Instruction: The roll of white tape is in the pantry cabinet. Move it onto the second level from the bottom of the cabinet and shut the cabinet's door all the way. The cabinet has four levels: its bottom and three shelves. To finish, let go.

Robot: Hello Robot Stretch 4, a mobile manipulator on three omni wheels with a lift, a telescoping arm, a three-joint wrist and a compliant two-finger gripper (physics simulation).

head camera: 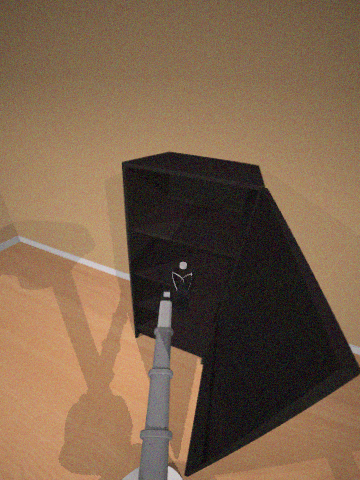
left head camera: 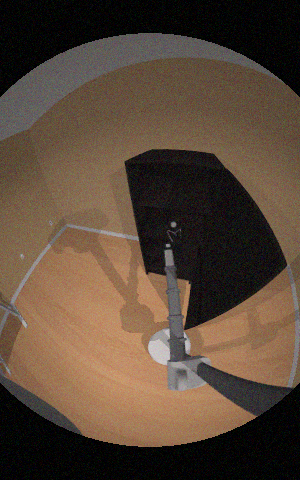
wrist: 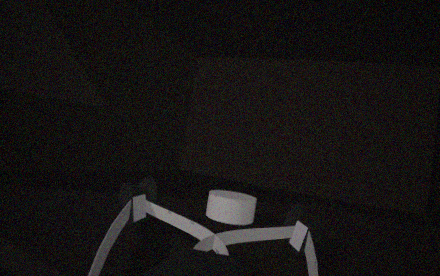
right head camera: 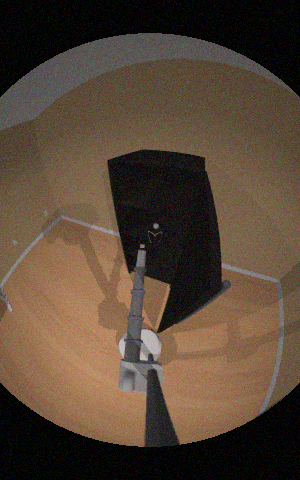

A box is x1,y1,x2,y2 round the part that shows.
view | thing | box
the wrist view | my gripper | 88,177,324,275
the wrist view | roll of white tape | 206,190,256,224
